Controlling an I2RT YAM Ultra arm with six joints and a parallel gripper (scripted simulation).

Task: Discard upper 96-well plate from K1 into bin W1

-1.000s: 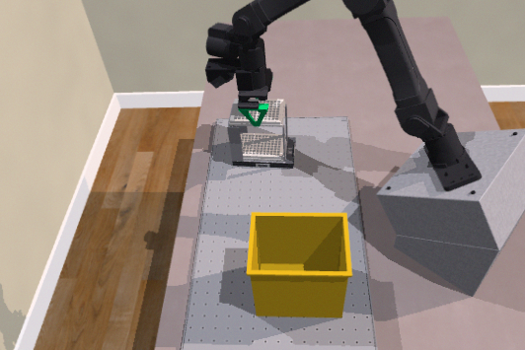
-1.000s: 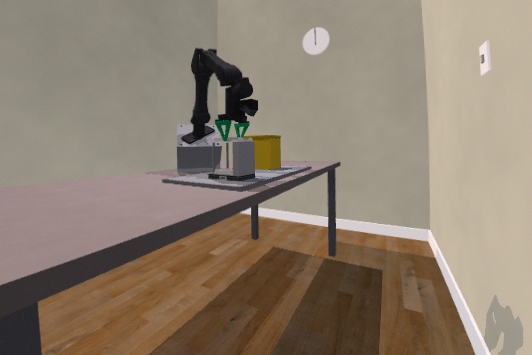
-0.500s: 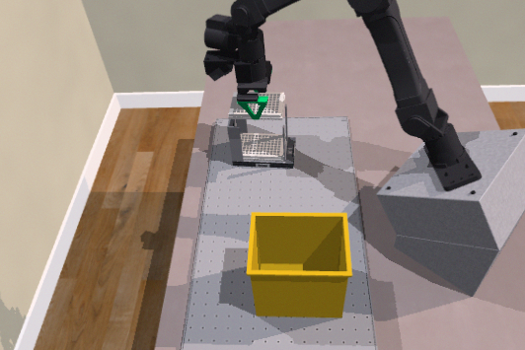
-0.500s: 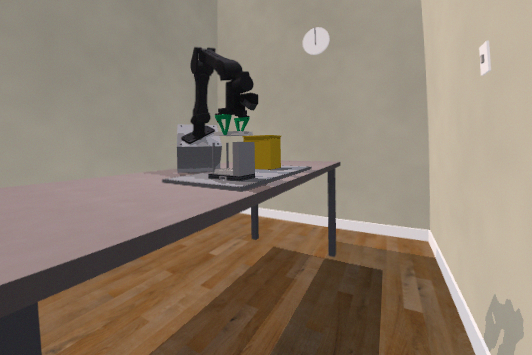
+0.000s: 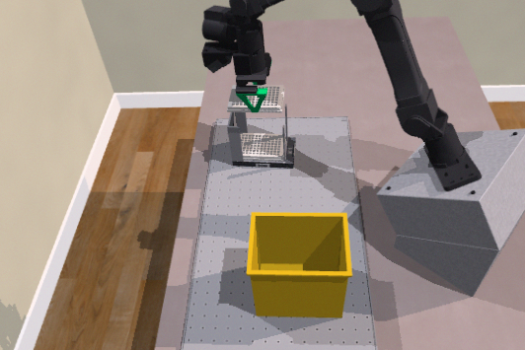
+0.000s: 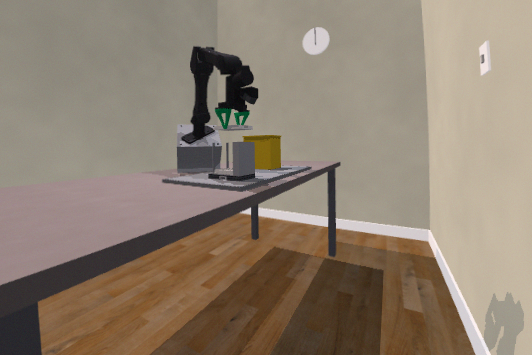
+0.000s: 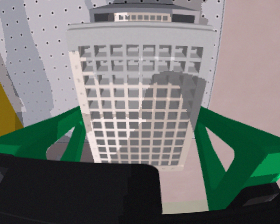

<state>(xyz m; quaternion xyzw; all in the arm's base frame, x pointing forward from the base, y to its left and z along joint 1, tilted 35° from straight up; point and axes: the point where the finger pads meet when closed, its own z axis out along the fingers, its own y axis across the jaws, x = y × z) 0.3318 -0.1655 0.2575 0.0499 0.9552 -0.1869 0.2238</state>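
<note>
The yellow plastics bin W1 is 390 mm to the left of my hand, 110 mm below it and 40 mm behind it. Also, from my hand: rack wall 120 mm below, 70 mm ahead, 20 mm to the right.
</note>
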